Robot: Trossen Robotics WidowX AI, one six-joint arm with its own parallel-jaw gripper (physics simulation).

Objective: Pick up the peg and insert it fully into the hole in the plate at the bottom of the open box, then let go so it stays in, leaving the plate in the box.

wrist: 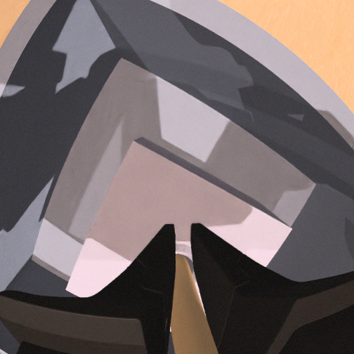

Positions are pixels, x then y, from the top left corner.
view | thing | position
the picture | my gripper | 181, 232
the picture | grey box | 219, 91
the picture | pale pink square plate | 153, 186
